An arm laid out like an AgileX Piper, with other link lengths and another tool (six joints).
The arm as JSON. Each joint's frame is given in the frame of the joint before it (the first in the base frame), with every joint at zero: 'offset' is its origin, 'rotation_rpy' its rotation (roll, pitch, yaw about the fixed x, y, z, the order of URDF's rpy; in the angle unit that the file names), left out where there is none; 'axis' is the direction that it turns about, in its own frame. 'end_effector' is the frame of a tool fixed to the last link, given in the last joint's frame.
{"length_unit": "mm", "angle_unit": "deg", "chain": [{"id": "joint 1", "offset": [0.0, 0.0, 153.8], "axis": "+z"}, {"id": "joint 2", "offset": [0.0, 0.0, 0.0], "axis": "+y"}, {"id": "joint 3", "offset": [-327.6, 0.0, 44.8], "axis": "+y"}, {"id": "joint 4", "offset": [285.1, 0.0, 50.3], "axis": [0.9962, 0.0, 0.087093]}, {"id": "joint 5", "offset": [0.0, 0.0, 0.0], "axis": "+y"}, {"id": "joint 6", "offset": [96.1, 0.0, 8.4], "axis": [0.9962, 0.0, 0.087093]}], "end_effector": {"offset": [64.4, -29.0, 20.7], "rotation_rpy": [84.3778, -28.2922, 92.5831]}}
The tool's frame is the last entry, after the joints.
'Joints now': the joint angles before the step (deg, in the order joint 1, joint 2, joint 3, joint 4, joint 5, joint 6). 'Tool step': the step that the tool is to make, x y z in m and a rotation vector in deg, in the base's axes. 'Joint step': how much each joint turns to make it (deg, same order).
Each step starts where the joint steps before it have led.
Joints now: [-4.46 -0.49 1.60 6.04 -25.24 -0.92]
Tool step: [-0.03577 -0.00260 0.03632 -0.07 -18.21 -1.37]
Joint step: [0.01 -0.13 0.00 0.50 -18.09 0.91]
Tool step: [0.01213 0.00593 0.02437 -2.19 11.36 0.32]
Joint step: [-0.02 -0.26 -8.99 -0.90 20.38 -2.49]
